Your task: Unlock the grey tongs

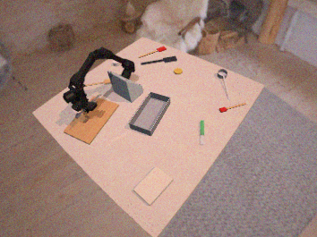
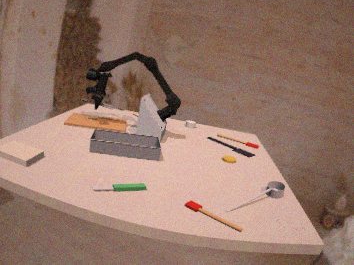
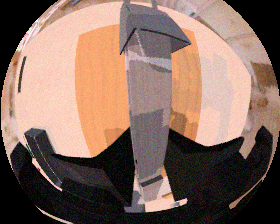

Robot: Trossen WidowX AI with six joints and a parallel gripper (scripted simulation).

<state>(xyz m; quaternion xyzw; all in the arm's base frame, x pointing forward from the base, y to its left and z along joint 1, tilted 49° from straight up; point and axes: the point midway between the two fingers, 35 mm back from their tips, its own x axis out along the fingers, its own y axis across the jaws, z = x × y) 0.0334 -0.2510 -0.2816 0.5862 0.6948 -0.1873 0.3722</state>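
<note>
Now: gripper tip 70 mm above the orange wooden board and 10 mm to the right of it. Also, from my gripper tip: grey roasting tin (310 mm ahead, 300 mm to the left, 50 mm below); green-handled tool (660 mm ahead, 390 mm to the left, 70 mm below); pale block (660 mm ahead, 70 mm below, 50 mm to the right).
</note>
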